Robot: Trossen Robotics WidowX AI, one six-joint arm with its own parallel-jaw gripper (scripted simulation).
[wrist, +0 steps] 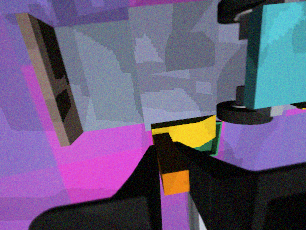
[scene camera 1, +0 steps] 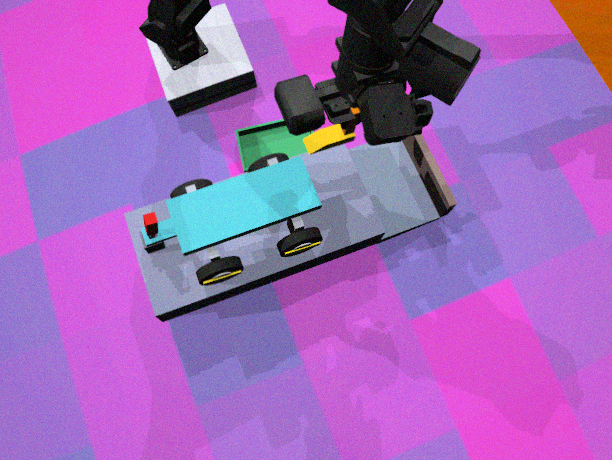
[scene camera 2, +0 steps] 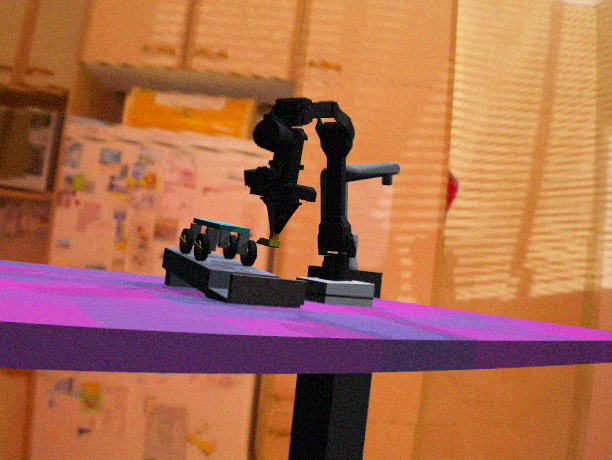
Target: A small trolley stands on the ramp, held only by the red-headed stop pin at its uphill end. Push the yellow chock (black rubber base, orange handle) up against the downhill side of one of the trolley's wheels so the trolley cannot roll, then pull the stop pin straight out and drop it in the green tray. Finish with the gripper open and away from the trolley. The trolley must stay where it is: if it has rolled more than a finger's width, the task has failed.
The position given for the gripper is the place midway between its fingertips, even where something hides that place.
The gripper [scene camera 1: 348, 124] holds a yellow chock [scene camera 1: 334, 135]. Also in view: a trolley [scene camera 1: 202, 219].
The trolley is seen too in scene camera 2 [scene camera 2: 203, 243]. The gripper is seen too in the wrist view [wrist: 164, 148] and in scene camera 2 [scene camera 2: 274, 233].
